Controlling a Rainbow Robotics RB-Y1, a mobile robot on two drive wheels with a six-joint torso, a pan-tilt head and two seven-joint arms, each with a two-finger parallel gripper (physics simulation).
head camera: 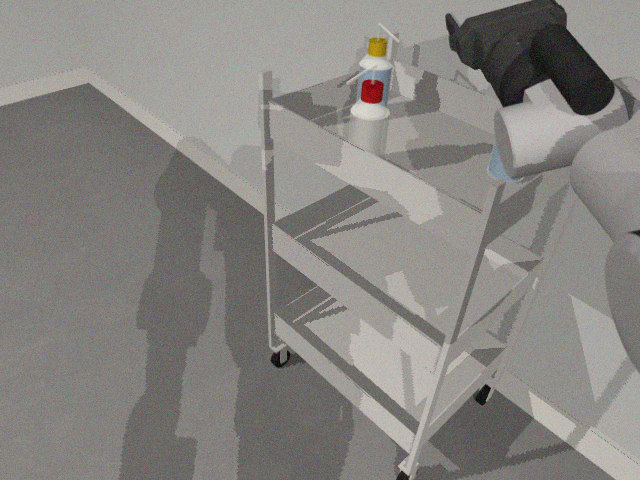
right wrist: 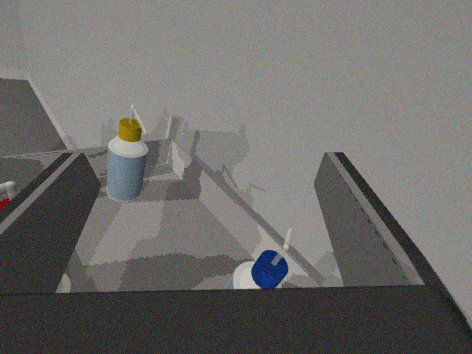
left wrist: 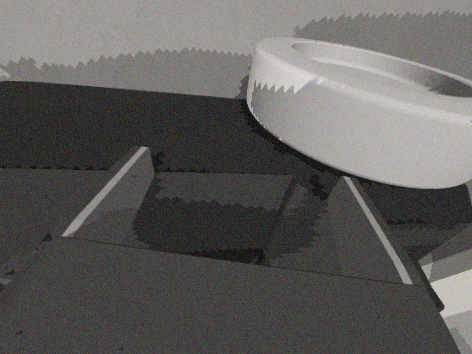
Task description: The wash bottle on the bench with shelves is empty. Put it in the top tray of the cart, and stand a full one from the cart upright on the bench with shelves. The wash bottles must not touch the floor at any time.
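Places are measured from the robot's base along level axes (x ahead, y left, z up), in centimetres.
Where they show: left gripper, fingertip midpoint: [left wrist: 243, 174]; right gripper, fingertip midpoint: [head camera: 492, 8] [right wrist: 207, 169].
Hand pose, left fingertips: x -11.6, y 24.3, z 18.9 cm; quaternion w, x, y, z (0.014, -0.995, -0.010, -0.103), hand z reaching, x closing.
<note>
After its pixels a point has its place.
The empty wash bottle, clear with a red cap [head camera: 371, 91] {x 59.4, y -4.0, z 80.2 cm} [right wrist: 4, 204] {x 61.2, y -3.1, z 80.7 cm}, stands in the top tray [head camera: 408, 191] {x 48.6, y -10.0, z 70.4 cm} [right wrist: 165, 230] {x 74.6, y -15.1, z 66.3 cm} of the cart [head camera: 267, 180] {x 69.4, y 13.2, z 57.1 cm}. A full bottle with a yellow cap [head camera: 377, 49] {x 79.3, y -5.4, z 79.6 cm} [right wrist: 125, 170] {x 78.0, y -6.3, z 73.7 cm} stands behind it, upright, its liquid light blue. A full bottle with a blue cap [right wrist: 270, 270] {x 61.2, y -27.0, z 80.7 cm} is partly hidden below my right gripper's body; in the head view my arm covers most of it. My right gripper [right wrist: 207, 169] {x 56.0, y -17.7, z 93.6 cm} [head camera: 457, 41] is open and empty above the tray. My left gripper [left wrist: 243, 174] {x -11.6, y 24.3, z 18.9 cm} is open and empty. The bench does not show.
The cart's two lower shelves and posts show in the head view, with wheels on the floor [head camera: 67, 232] {x 117.2, y 89.9, z 0.0 cm}. A pale strip [head camera: 155, 129] {x 189.0, y 81.9, z 2.1 cm} borders the floor behind it. A thick white ring-shaped part [left wrist: 350, 130] is beyond the left fingers, at the upper right of the left wrist view.
</note>
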